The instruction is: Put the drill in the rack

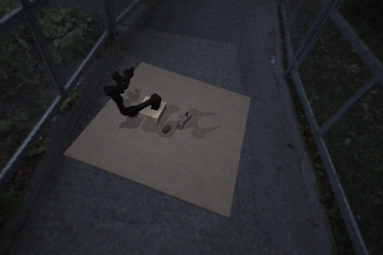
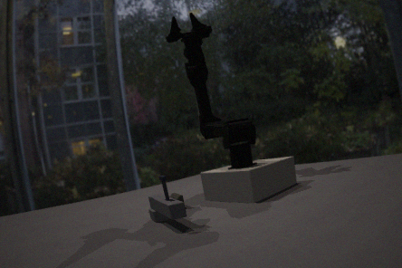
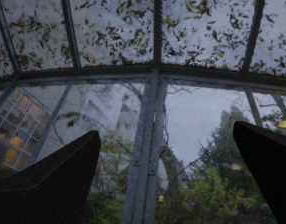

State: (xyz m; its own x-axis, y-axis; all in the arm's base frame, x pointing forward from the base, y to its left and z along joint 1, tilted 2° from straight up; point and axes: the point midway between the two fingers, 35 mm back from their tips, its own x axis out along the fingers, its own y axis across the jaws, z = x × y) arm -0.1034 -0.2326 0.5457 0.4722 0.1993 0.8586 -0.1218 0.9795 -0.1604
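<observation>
Right now my gripper tip is 40 cm short of the dark key, 22 cm to the right of it and 57 cm above it. The rest, counted from my gripper tip: olive rack: 25 cm ahead, 7 cm to the left, 64 cm below; then yellow drill: 38 cm ahead, 17 cm to the left, 61 cm below; then grey block: 39 cm ahead, 19 cm to the left, 62 cm below.
</observation>
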